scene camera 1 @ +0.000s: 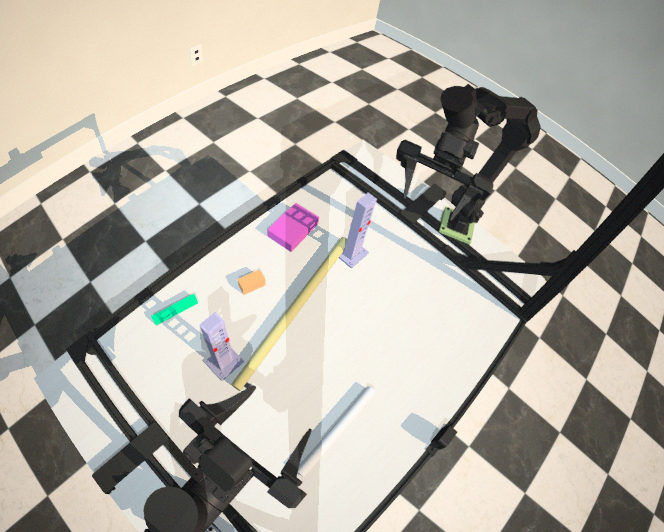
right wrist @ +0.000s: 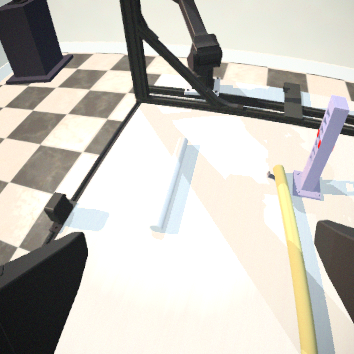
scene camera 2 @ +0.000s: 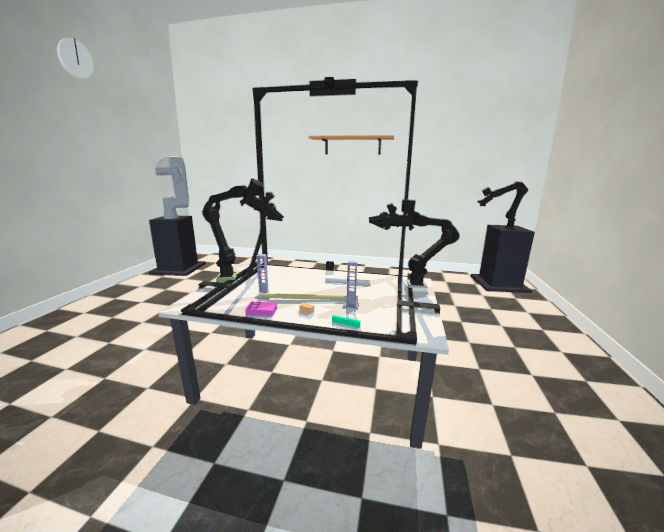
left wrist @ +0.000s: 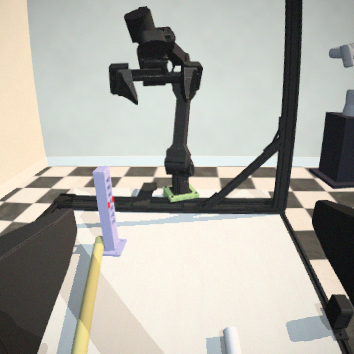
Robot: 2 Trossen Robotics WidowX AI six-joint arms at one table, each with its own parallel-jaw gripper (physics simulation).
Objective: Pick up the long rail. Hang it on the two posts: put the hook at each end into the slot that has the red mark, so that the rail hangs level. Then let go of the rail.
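Seen in the pictures: left gripper, fingertip midpoint: (scene camera 1: 282, 408) (scene camera 2: 368, 219) (left wrist: 197, 216); right gripper, fingertip midpoint: (scene camera 1: 427, 210) (right wrist: 201, 238) (scene camera 2: 283, 219) (left wrist: 161, 101); left arm's base at its link origin: (right wrist: 202, 83) (scene camera 2: 416, 282); right arm's base at its link origin: (scene camera 1: 458, 223) (scene camera 2: 226, 275) (left wrist: 180, 189).
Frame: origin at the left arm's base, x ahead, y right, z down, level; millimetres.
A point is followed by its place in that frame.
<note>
The long yellow rail (scene camera 1: 290, 313) {x 529, y -217, z 0 mm} (scene camera 2: 310, 297) {x 541, y -232, z 10 mm} (left wrist: 89, 300) {x 567, y -216, z 1 mm} (right wrist: 294, 245) {x 512, y -214, z 1 mm} lies on the table, its ends beside the feet of the posts. A small dark bit juts out at one end in the right wrist view. One lilac post (scene camera 1: 360, 227) {x 758, y -200, z -114 mm} (scene camera 2: 262, 277) {x 789, y -200, z -68 mm} (left wrist: 105, 210) {x 757, y -207, z -90 mm} and the other lilac post (scene camera 1: 217, 338) {x 342, y -254, z -133 mm} (scene camera 2: 351, 285) {x 346, y -252, z -74 mm} (right wrist: 327, 140) {x 365, y -258, z -117 mm} stand upright with red-marked slots. My left gripper (scene camera 1: 280, 409) {x 276, y -45, z -340 mm} (scene camera 2: 372, 220) {x 276, y -45, z -340 mm} is open and empty, high above the table. My right gripper (scene camera 1: 430, 209) {x 704, y -65, z -336 mm} (scene camera 2: 281, 217) {x 704, y -65, z -336 mm} (left wrist: 161, 101) {x 704, y -65, z -336 mm} is open and empty, also raised, angled downward.
A white rod (scene camera 1: 338, 429) {x 377, y 31, z 3 mm} (scene camera 2: 347, 282) (left wrist: 231, 340) {x 469, y 33, z 3 mm} (right wrist: 172, 185) {x 399, y 21, z 8 mm} lies on the table. A magenta block (scene camera 1: 290, 228) {x 718, y -370, z -3 mm} (scene camera 2: 260, 309) {x 729, y -412, z -2 mm}, an orange block (scene camera 1: 252, 281) {x 535, y -339, z -2 mm} (scene camera 2: 306, 308) {x 537, y -362, z 5 mm} and a green bar (scene camera 1: 175, 309) {x 358, y -432, z 3 mm} (scene camera 2: 345, 321) {x 361, y -446, z 12 mm} lie on the posts' other side. A black frame edges the table.
</note>
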